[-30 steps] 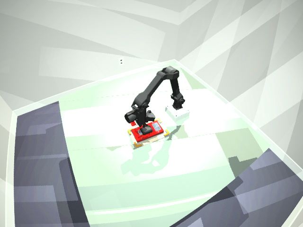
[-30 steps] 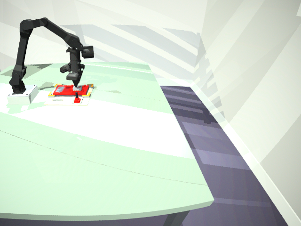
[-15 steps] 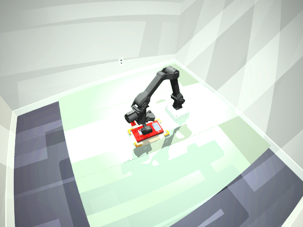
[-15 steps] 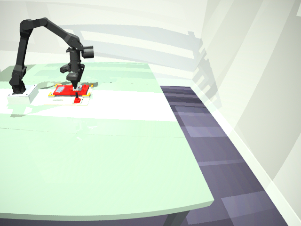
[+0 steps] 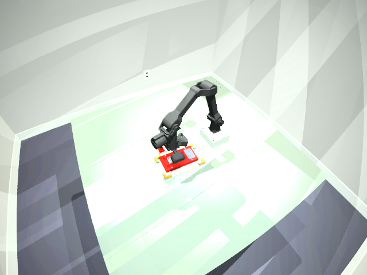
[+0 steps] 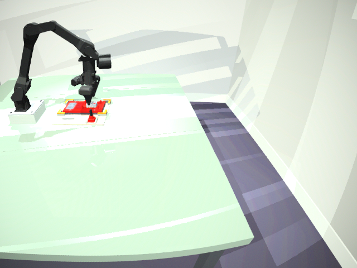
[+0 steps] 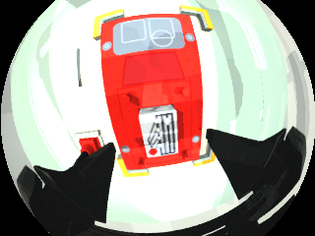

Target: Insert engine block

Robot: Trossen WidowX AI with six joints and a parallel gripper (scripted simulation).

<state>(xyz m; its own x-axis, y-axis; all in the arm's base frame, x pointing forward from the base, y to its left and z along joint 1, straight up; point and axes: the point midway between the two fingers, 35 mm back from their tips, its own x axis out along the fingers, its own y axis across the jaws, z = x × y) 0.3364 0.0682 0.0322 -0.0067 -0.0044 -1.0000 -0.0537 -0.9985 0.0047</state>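
Right now the grey engine block is 3 cm below my gripper tip.
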